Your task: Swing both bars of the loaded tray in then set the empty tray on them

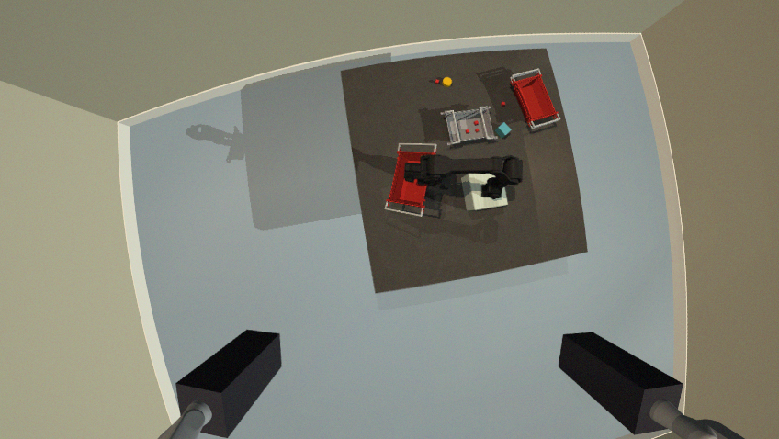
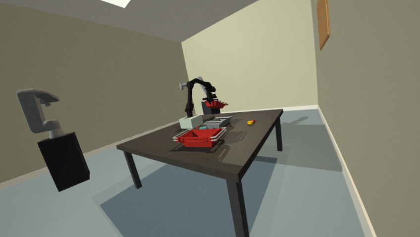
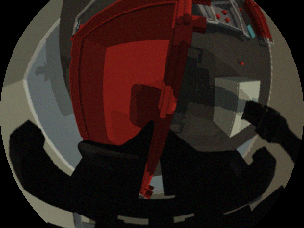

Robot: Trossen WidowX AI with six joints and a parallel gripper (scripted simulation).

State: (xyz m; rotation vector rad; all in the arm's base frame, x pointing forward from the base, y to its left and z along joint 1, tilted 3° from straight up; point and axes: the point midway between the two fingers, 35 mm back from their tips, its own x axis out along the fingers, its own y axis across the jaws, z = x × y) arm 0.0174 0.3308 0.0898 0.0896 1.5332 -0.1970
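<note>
The red tray is 10 mm ahead of my gripper tip and 70 mm to the left of it. Also, from my gripper tip: yellow piece: 620 mm ahead, 150 mm to the right, 170 mm below; then teal cube: 340 mm ahead, 460 mm to the right, 160 mm below.
</note>
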